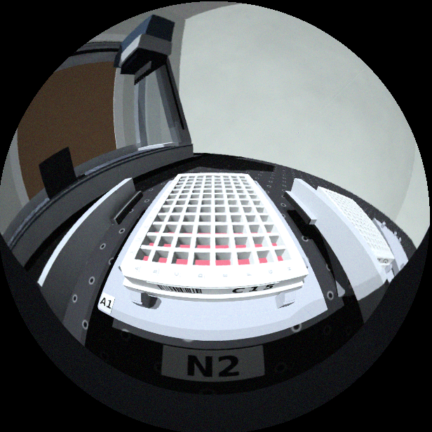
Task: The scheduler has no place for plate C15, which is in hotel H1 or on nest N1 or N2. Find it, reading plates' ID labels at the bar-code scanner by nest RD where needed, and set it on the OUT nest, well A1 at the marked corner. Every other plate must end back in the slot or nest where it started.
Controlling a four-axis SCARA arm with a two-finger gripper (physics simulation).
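Note:
Plate C15 (215,227), a white gridded plate with red in some wells, sits on nest N2 (215,325). Its near edge shows a bar code and the ID "C15". An "A1" mark is at the nest's near left corner. My gripper (213,181) is open, with one finger to the left and one to the right of the plate and a gap on both sides. The fingers' exact height against the plate is hard to tell. The OUT nest, hotel H1 and the scanner by nest RD cannot be made out.
Another white plate (355,220) stands on a nest to the right, partly hidden by my right finger. An N2 sign (213,362) lies in front of the nest. A blue-and-grey device (150,42) is high at the back left. A black box (58,171) stands beyond the left rail.

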